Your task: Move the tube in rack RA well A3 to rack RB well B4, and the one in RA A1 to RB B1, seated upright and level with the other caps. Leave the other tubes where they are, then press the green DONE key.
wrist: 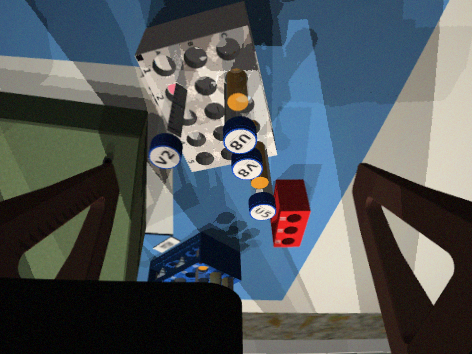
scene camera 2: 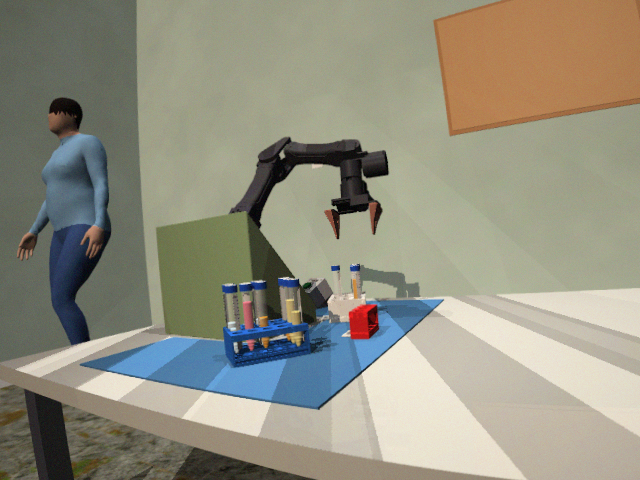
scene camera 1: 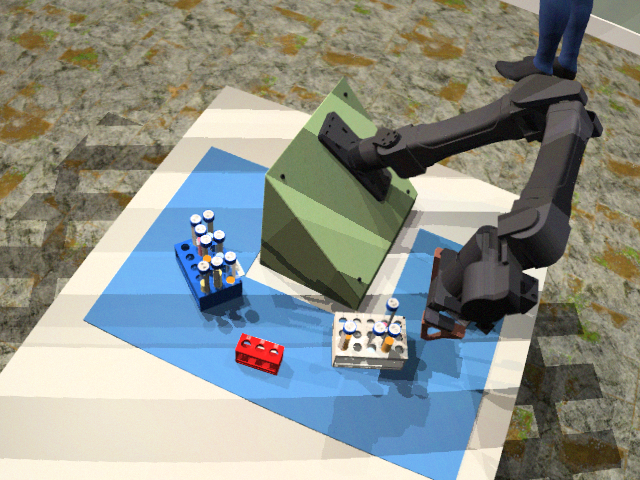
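Where they show: gripper, between the fingertips: (wrist: 235, 176) (scene camera 2: 355, 236) (scene camera 1: 429, 313); arm's base, origin of its link: (scene camera 2: 214, 259) (scene camera 1: 355, 158).
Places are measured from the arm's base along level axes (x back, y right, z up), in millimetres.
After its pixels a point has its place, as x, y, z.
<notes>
My gripper (scene camera 1: 436, 294) (scene camera 2: 355, 235) @[-295, -205, 25] (wrist: 235, 176) @[-295, -205, 25] is open and empty, pointing down high above the white rack (scene camera 1: 369, 360) @[-316, -146, -155] (scene camera 2: 338, 308) @[-287, -67, -136] (wrist: 195, 32) @[-271, -196, -130]. That rack holds tubes with caps V2 (wrist: 165, 151) @[-256, -156, -43], U8 (wrist: 240, 136) @[-302, -169, -43], V8 (wrist: 246, 166) @[-308, -144, -43] and U5 (wrist: 262, 206) @[-324, -101, -43]; its well A1 (wrist: 164, 65) @[-241, -155, -155] looks empty. The blue rack (scene camera 1: 219, 297) @[-302, 150, -143] (scene camera 2: 273, 355) @[-281, 215, -162] (wrist: 217, 252) @[-293, 142, -146] holds several blue-and-white-capped upright tubes; the gripper housing hides part of it in the wrist view. I cannot read the rack names. The green key (scene camera 2: 307, 285) @[-120, -256, -101] shows small on its grey box; the arm hides it in scene camera 1.
A green wedge mount (scene camera 1: 310, 206) @[-158, 38, 15] (scene camera 2: 201, 279) @[-38, 94, -41] (wrist: 65, 145) @[-149, -93, -117] stands between the racks, carrying the arm base. A small red rack (scene camera 1: 260, 353) @[-390, 36, -118] (scene camera 2: 364, 321) @[-395, 79, -135] (wrist: 292, 192) @[-381, 2, -147] stands on the blue mat (scene camera 1: 155, 289) @[-319, 277, -168]. A person (scene camera 1: 558, 36) (scene camera 2: 74, 170) stands beyond the table.
</notes>
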